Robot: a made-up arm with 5 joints. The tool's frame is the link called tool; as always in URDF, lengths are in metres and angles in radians. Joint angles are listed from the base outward.
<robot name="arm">
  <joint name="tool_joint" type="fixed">
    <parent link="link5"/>
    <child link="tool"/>
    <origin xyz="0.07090 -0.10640 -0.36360"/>
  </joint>
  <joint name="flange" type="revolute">
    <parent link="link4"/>
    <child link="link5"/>
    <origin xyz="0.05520 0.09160 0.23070"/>
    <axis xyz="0 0 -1"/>
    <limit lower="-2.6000" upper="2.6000"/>
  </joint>
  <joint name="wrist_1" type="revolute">
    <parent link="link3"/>
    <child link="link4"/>
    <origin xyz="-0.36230 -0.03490 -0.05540"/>
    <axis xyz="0 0 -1"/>
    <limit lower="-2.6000" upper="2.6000"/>
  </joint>
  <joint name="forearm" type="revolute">
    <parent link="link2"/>
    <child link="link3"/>
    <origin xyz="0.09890 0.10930 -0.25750"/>
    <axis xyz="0 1 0"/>
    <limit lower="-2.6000" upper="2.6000"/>
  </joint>
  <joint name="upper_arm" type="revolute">
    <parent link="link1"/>
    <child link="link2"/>
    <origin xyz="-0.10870 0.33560 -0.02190"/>
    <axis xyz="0 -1 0"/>
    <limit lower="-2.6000" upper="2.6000"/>
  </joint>
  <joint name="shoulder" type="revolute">
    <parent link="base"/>
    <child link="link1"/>
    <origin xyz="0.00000 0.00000 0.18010"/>
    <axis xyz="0 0 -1"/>
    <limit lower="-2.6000" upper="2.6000"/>
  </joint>
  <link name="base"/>
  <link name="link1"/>
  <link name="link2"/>
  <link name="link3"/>
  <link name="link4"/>
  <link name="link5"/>
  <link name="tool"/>
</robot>
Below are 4 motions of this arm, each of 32 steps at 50 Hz.
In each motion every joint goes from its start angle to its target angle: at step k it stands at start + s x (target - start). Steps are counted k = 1, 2, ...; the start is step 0. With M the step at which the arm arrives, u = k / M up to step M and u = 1 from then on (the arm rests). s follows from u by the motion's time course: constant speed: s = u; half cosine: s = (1 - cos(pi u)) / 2; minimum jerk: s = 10 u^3 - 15 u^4 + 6 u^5.
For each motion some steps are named. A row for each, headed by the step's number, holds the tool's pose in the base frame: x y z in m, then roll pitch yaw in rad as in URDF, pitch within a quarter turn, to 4 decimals.
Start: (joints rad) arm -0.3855 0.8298 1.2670 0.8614 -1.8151
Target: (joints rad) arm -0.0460 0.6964 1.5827 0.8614 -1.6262
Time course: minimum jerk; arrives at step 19
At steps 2, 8, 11, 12, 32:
2: -0.2037 0.3749 -0.0581 0.3676 0.2506 1.3808
8: -0.1764 0.3826 -0.0377 0.4843 0.3628 1.2425
11: -0.1507 0.3889 -0.0183 0.5817 0.4642 1.1394
12: -0.1421 0.3907 -0.0120 0.6121 0.4965 1.1104
32: -0.1153 0.3952 0.0073 0.7036 0.5932 1.0342

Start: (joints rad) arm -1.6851 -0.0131 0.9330 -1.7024 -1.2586
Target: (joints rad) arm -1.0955 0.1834 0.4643 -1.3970 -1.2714
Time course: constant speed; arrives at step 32
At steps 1, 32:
1: -0.5240 -0.5211 0.1937 0.2454 -0.9018 -1.7839
32: -0.7488 -0.1279 -0.1310 0.1307 -0.2493 -2.5357

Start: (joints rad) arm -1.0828 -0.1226 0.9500 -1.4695 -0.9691
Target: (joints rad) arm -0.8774 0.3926 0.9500 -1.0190 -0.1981
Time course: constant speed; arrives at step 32
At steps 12, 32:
12: -0.7010 0.0056 0.0706 0.8367 -0.3119 2.8467
32: -0.5787 0.1403 -0.0499 0.5291 0.1843 2.1446

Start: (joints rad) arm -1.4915 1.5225 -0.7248 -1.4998 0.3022
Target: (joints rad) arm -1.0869 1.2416 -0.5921 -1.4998 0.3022
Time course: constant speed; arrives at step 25
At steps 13, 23, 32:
13: -0.3420 0.5989 -0.0015 -2.0613 -0.3326 3.0245
23: -0.2562 0.6149 -0.0810 -1.8873 -0.3562 2.8038
32: -0.2400 0.6155 -0.0962 -1.8522 -0.3598 2.7591

